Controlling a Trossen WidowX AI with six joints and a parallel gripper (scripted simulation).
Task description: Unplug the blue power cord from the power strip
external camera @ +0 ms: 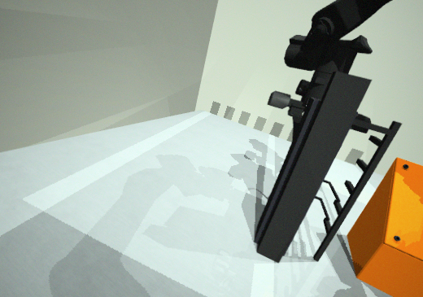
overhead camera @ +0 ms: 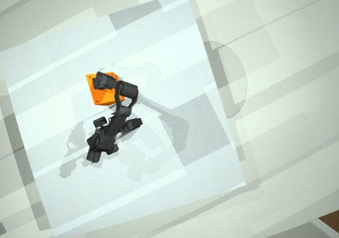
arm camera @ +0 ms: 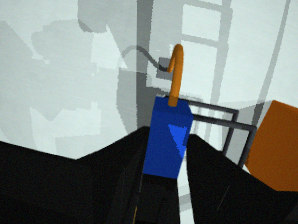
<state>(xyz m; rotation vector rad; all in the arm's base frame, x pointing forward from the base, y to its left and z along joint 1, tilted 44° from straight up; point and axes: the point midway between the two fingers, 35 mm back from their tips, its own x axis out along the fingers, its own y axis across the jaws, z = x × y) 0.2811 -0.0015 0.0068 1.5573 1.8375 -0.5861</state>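
Right now my gripper tip is 1 cm past the blue plug, 3 cm to the right of it and 1 cm above it.
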